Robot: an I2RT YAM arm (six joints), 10 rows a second.
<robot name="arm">
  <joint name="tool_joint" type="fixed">
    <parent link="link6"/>
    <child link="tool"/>
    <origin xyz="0 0 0" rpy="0 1.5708 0"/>
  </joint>
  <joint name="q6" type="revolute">
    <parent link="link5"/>
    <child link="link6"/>
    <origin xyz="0.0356 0 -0.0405"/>
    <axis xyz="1 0 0"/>
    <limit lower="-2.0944" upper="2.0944"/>
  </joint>
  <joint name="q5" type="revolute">
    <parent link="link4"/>
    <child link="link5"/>
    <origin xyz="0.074 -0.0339 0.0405"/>
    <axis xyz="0 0 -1"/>
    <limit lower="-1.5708" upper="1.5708"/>
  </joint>
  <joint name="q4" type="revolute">
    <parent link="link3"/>
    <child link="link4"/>
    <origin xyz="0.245 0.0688 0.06"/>
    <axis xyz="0 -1 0"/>
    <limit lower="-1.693" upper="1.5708"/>
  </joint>
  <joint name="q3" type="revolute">
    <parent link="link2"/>
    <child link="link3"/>
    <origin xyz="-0.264 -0.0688 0"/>
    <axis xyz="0 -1 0"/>
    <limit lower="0" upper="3.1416"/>
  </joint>
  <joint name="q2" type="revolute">
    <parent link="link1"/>
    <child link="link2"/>
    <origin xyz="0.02 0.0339 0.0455"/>
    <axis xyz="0 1 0"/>
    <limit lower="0" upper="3.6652"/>
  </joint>
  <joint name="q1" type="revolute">
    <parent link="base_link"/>
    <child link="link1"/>
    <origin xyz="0 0 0.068"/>
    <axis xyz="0 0 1"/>
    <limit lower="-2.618" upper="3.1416"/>
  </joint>
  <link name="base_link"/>
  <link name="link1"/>
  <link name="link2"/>
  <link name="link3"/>
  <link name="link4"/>
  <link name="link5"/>
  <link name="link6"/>
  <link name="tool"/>
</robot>
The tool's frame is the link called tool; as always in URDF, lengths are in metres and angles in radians.
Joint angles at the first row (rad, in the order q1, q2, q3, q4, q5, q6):
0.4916, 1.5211, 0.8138, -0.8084, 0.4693, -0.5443
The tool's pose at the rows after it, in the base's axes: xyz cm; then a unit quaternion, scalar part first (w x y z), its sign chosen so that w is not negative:
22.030 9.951 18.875 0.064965 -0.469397 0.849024 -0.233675
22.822 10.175 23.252 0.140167 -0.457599 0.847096 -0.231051
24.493 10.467 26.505 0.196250 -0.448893 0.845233 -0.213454
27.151 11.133 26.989 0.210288 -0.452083 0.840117 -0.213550
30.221 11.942 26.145 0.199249 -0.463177 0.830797 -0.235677
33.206 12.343 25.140 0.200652 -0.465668 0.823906 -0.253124
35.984 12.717 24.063 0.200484 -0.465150 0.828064 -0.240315
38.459 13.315 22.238 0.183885 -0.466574 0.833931 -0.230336
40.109 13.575 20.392 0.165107 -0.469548 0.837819 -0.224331
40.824 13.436 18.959 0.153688 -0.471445 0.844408 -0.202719
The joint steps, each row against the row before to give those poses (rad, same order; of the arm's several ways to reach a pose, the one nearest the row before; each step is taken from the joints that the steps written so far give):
-0.0008, -0.0757, 0.0600, -0.0417, -0.0008, -0.0106
-0.0085, -0.0744, 0.1022, -0.0134, -0.0114, -0.0266
-0.0254, 0.0048, 0.1169, 0.0123, -0.0493, -0.0297
-0.0212, 0.0889, 0.0873, 0.0422, -0.0142, -0.0374
-0.0140, 0.1235, 0.0829, 0.0385, 0.0330, -0.0517
-0.0224, 0.1069, 0.0688, 0.0629, 0.0205, -0.0452
-0.0222, 0.1077, 0.0867, 0.0204, -0.0342, -0.0077
-0.0101, 0.1188, 0.0901, -0.0095, -0.0170, 0.0059
-0.0089, 0.0889, 0.0586, -0.0092, -0.0087, -0.0001
-0.0121, 0.0463, 0.0178, -0.0040, -0.0418, 0.0063

